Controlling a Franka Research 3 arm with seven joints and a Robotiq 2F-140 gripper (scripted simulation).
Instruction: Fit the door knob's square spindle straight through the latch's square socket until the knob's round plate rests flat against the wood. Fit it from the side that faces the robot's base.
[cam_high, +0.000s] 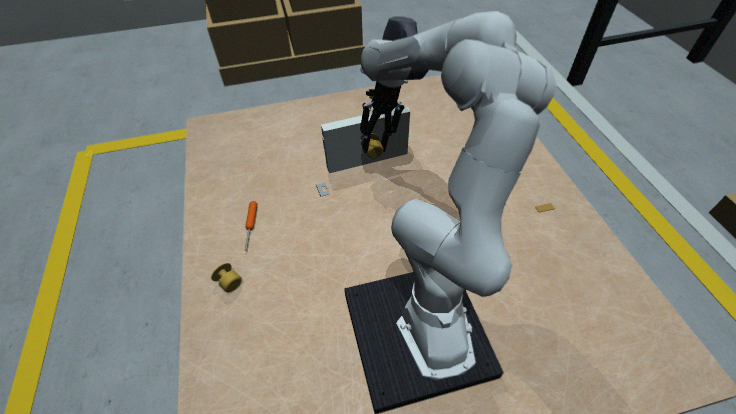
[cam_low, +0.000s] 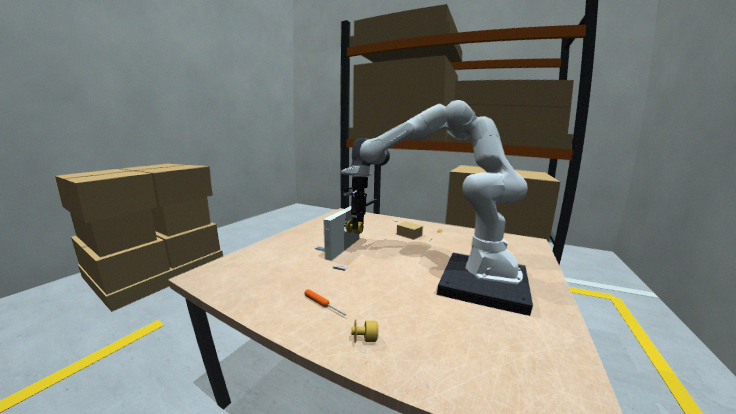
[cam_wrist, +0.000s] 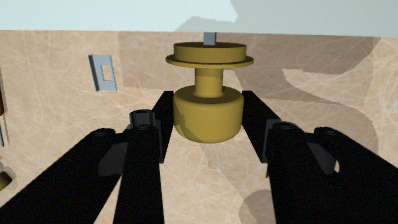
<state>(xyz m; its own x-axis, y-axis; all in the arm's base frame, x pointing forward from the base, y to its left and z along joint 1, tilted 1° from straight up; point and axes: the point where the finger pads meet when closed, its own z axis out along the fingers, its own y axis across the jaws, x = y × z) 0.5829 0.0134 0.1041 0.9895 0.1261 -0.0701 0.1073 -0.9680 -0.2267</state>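
My gripper is now 8 cm short of the grey door panel, 4 cm above it and 1 cm to the right of it. Also, from my hand: tan block: 34 cm to the right, 14 cm behind, 12 cm below; then brass knob: 51 cm to the left, 33 cm behind, 12 cm below; then orange screwdriver: 45 cm to the left, 14 cm behind, 13 cm below.
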